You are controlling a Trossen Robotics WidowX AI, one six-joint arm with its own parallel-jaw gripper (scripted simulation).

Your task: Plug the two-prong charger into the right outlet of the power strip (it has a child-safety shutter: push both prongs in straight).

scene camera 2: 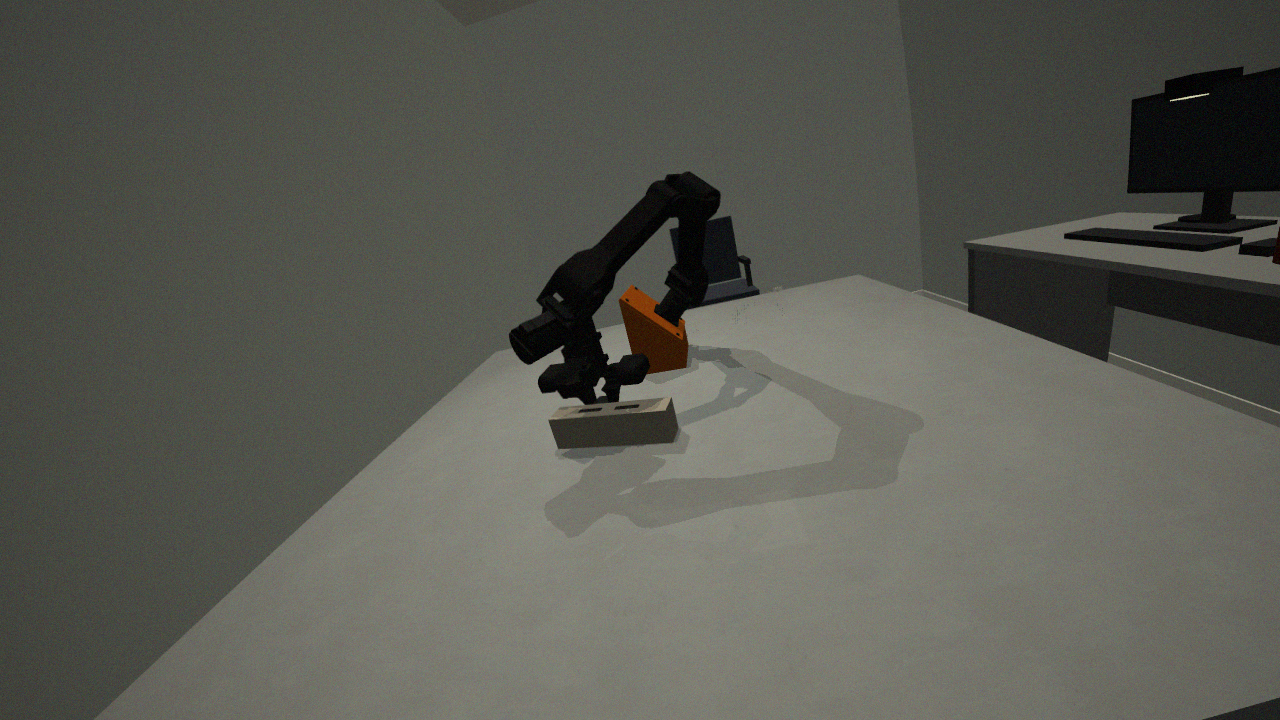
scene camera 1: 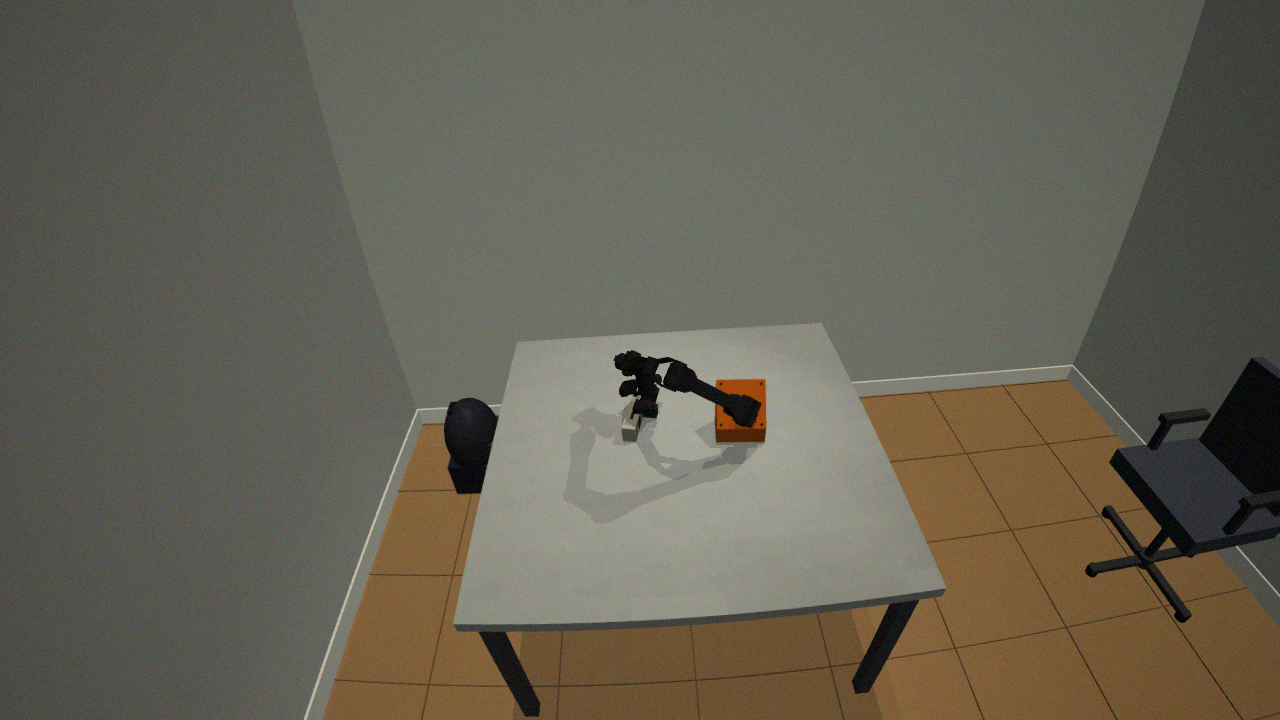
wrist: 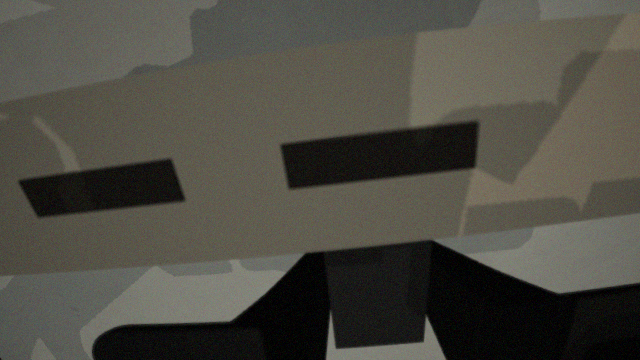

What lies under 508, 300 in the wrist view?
My gripper.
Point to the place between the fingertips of my gripper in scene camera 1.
651, 412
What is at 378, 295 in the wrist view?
A two-prong charger.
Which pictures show my gripper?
Scene camera 2, scene camera 1 and the wrist view: all of them.
